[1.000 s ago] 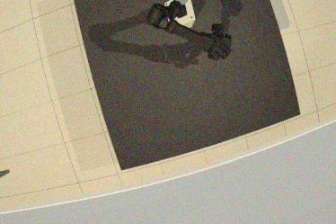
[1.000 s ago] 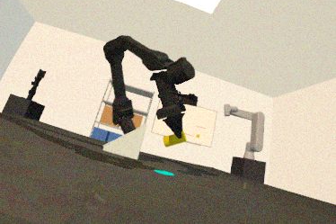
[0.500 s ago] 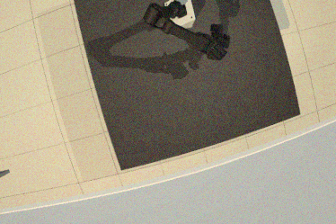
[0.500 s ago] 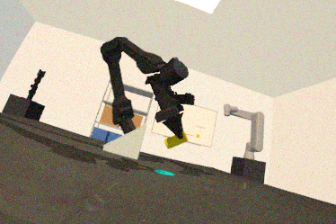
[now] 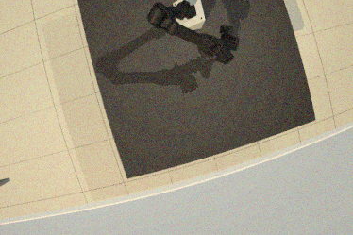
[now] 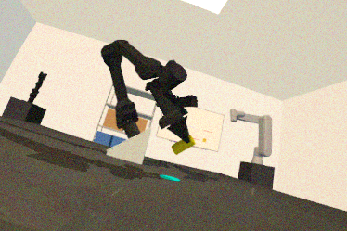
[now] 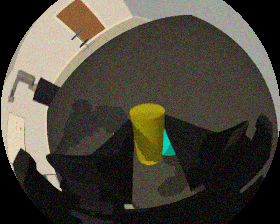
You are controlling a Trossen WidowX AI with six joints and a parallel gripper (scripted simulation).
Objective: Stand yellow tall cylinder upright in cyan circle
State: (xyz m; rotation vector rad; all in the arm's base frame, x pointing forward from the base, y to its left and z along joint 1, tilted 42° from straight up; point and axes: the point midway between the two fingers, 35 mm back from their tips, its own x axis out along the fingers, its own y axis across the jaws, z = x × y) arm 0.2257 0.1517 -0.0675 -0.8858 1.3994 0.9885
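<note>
My gripper tip is now 1 cm short of the cyan circle, 3 cm to the left of it and 11 cm above it. From my gripper tip the other things lie so: yellow tall cylinder: 1 cm behind, 1 cm to the right, 1 cm below.
</note>
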